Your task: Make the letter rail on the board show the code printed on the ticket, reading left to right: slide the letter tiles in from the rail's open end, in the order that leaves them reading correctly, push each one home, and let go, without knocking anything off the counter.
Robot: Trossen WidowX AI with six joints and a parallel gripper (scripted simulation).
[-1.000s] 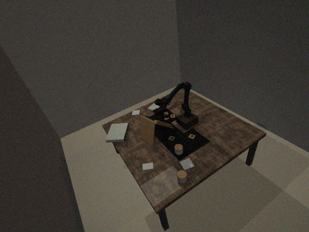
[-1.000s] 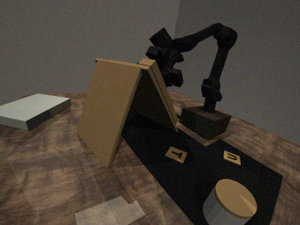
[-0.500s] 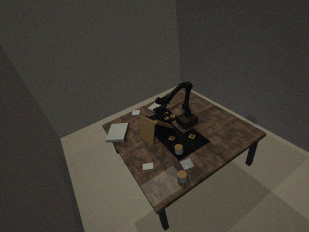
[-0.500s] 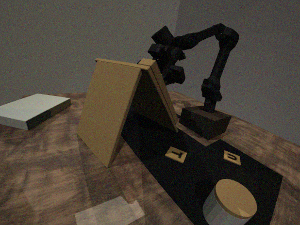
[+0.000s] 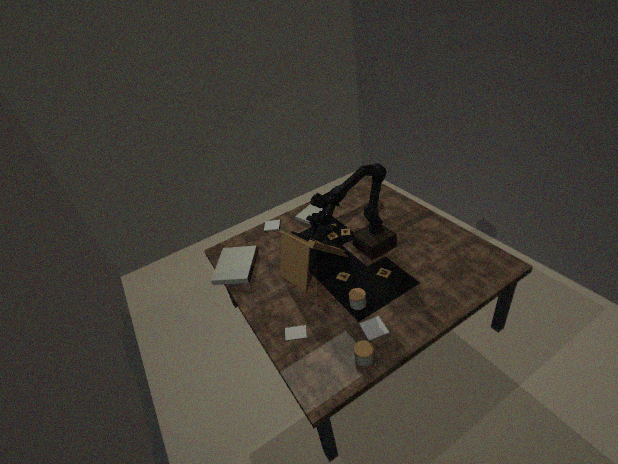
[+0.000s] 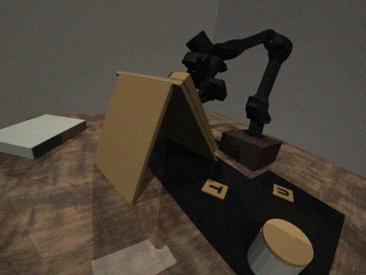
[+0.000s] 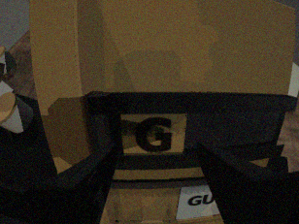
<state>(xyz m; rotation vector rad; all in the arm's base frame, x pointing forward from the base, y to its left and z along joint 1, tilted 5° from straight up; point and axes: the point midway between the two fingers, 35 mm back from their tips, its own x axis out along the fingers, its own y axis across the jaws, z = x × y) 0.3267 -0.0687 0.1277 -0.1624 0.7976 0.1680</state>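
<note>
Now: the tan tile marked g 2 cm below my gripper tip and 1 cm ahead of it. The rest, counted from my gripper tip: white ticket 9 cm below, 8 cm to the right, 4 cm behind; tile marked t 18 cm below, 16 cm to the left, 3 cm behind; black mat 18 cm below, 15 cm behind, 7 cm to the left.
</note>
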